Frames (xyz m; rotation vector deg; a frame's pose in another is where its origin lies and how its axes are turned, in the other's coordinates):
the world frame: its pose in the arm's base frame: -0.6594 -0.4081 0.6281 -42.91 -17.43 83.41
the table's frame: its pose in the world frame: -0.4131 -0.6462 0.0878 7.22 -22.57 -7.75
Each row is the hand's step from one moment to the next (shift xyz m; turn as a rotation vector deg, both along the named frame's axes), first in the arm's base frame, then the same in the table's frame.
Working: the arm's base frame: its pose in the table's frame: 0.5622 0.4765 -1.2302 18.84 31.38 -84.37

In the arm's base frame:
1: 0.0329 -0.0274 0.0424 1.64 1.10 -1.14
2: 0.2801 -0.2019 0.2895 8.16 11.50 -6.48
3: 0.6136 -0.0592 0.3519 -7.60 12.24 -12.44
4: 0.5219 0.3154 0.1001 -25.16 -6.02 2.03
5: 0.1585 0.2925 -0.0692 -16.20 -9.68 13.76
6: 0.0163 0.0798 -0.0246 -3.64 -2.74 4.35
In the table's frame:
1: -0.0206 -0.0526 0.0211 0.94 -0.69 -1.96
2: -0.1547 -0.4069 0.1161 10.50 -2.48 -11.16
3: -0.0014 -0.7093 -0.0272 10.21 14.05 -7.79
4: 0.3314 -0.4665 -0.2332 -5.89 19.66 15.88
5: 0.2806 -0.0721 -0.1775 -7.71 5.58 21.33
6: 0.0755 0.0061 -0.0388 -2.11 0.54 5.91

